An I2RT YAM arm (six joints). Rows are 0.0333 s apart.
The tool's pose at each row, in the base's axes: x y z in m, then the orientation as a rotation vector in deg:
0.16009, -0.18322, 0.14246, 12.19, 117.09, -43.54
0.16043, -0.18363, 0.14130, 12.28, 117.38, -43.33
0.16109, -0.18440, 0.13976, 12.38, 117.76, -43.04
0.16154, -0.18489, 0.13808, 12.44, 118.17, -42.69
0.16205, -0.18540, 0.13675, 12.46, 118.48, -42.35
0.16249, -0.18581, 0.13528, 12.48, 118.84, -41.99
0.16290, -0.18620, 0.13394, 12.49, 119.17, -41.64
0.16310, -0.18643, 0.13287, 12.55, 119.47, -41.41
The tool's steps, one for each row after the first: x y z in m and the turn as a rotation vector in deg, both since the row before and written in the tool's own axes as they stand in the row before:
0.00081, 0.00032, 0.00094, -0.17, 0.27, 0.07
0.00098, 0.00033, 0.00153, -0.24, 0.34, 0.09
0.00117, 0.00052, 0.00128, -0.30, 0.35, 0.08
0.00084, 0.00037, 0.00120, -0.29, 0.25, 0.08
0.00098, 0.00047, 0.00116, -0.31, 0.29, 0.07
0.00089, 0.00041, 0.00108, -0.30, 0.26, 0.07
0.00077, 0.00034, 0.00073, -0.19, 0.27, 0.06

